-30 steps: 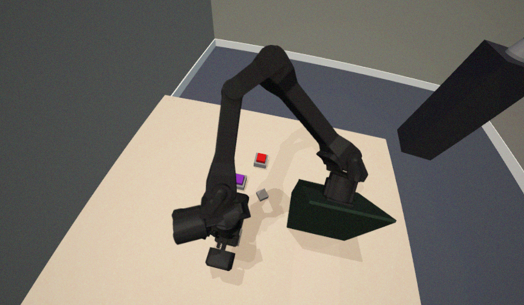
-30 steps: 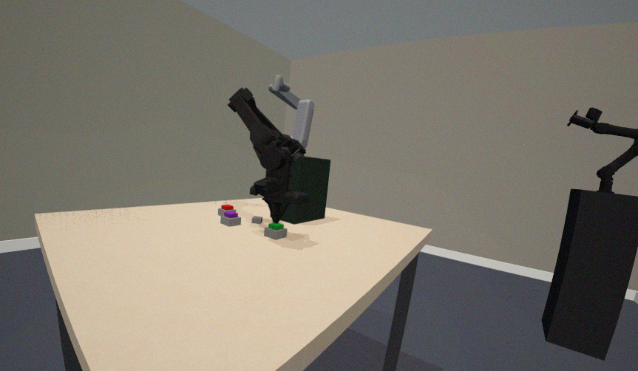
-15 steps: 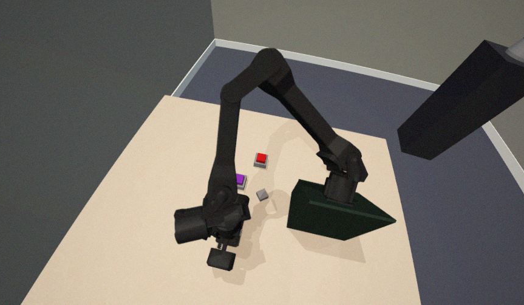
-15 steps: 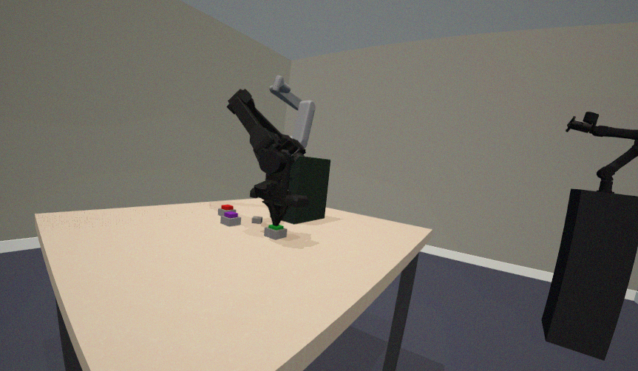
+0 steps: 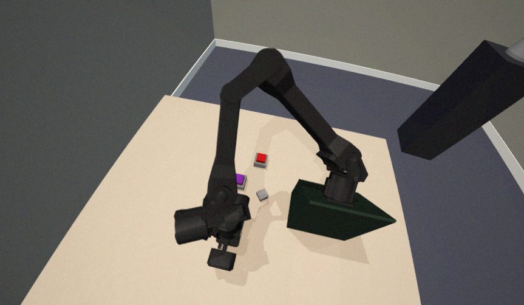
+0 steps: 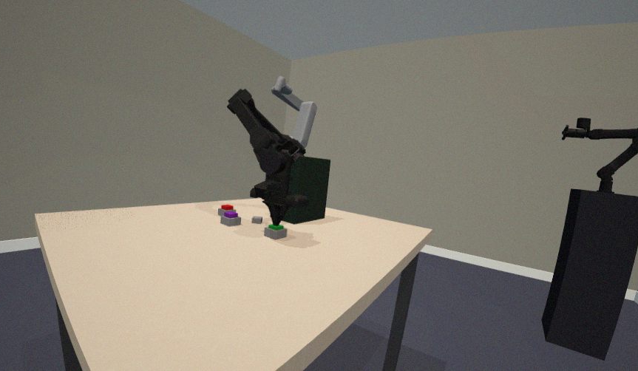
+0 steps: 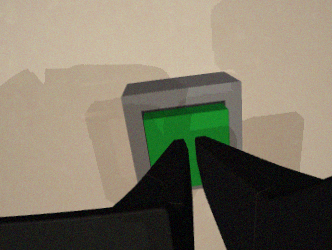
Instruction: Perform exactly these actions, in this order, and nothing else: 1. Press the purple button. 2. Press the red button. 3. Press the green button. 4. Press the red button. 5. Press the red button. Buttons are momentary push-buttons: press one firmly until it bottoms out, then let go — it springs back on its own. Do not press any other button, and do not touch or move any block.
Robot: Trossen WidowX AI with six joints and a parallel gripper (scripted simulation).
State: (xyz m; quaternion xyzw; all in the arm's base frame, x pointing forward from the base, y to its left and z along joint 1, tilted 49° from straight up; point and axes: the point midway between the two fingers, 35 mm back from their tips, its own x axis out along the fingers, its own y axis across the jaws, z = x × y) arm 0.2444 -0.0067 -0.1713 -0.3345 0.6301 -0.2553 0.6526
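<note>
Right now the green button is right at my gripper tip. The rest, counted from my gripper tip: red button 29 cm to the right, 1 cm behind; purple button 18 cm to the right, 4 cm ahead; small grey block 16 cm to the right, 5 cm behind, 2 cm below.
</note>
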